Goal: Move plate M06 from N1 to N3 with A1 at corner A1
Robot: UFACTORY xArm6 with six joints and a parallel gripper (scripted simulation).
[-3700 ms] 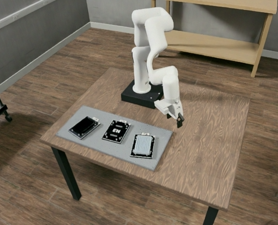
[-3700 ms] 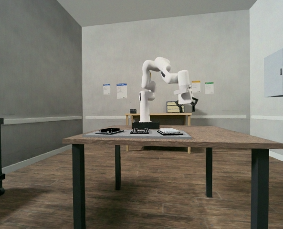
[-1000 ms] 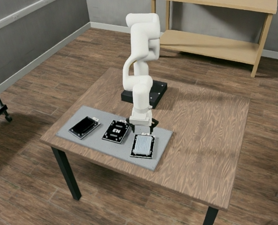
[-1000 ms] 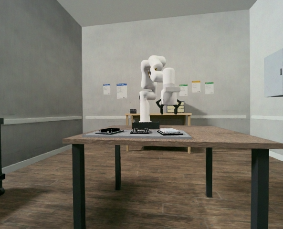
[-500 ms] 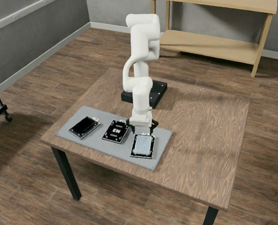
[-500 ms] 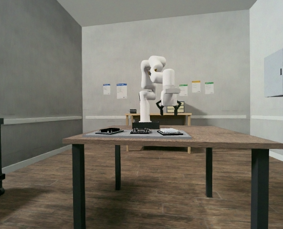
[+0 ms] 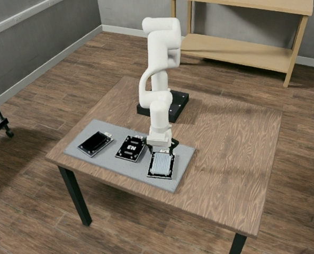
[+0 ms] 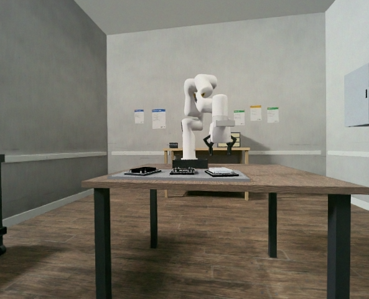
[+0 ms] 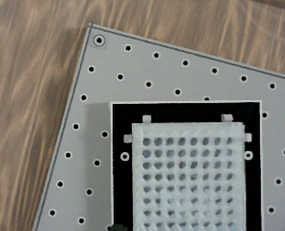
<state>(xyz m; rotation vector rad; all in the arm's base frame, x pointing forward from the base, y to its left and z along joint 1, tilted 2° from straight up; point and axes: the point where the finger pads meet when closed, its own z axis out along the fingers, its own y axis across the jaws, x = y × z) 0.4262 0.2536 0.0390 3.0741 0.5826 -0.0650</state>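
Now: the white well plate 9 cm below my hand. From my hand the other things lie so: black plate: 4 cm ahead, 39 cm to the right, 8 cm below; then nest N3: 2 cm behind, 20 cm to the right, 10 cm below; then nest N1: 10 cm below.
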